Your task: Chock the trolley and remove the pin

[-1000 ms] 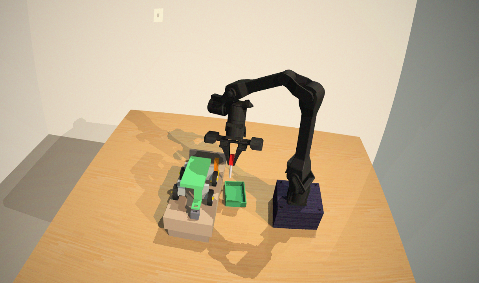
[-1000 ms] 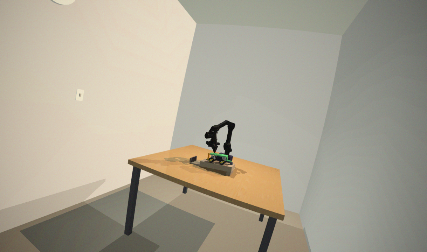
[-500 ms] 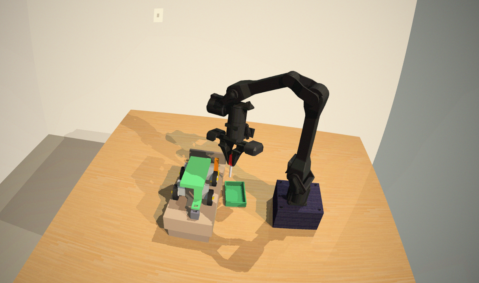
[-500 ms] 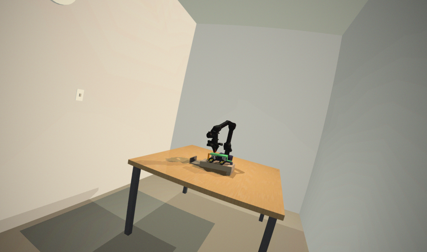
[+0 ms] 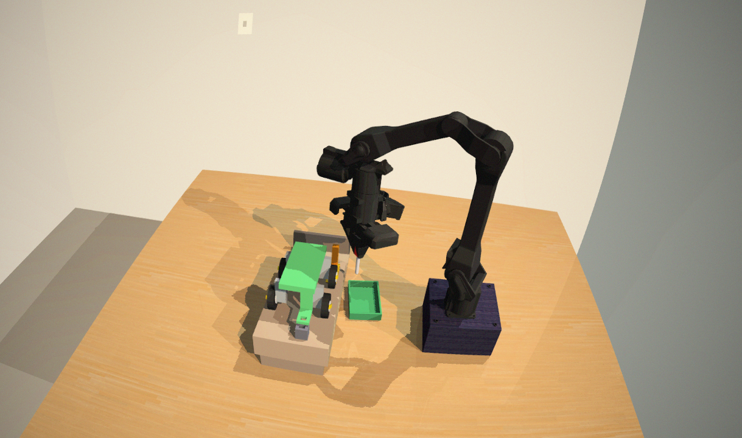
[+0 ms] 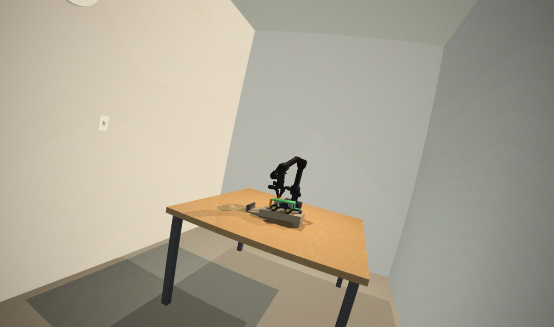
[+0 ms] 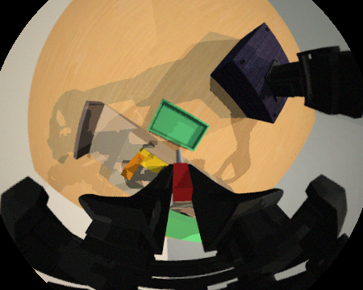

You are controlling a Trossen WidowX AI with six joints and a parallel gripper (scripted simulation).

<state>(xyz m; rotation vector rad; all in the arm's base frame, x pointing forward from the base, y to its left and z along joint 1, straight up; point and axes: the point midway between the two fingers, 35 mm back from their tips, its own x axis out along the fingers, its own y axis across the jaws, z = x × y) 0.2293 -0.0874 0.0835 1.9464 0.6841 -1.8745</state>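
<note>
The red-headed stop pin lies right at my gripper tip. From my gripper tip the other things lie so: green tray 140 mm below, 20 mm behind; then yellow chock 50 mm below, 50 mm ahead, 20 mm to the right; then green-topped trolley 110 mm ahead, 80 mm to the left, 20 mm below.
</note>
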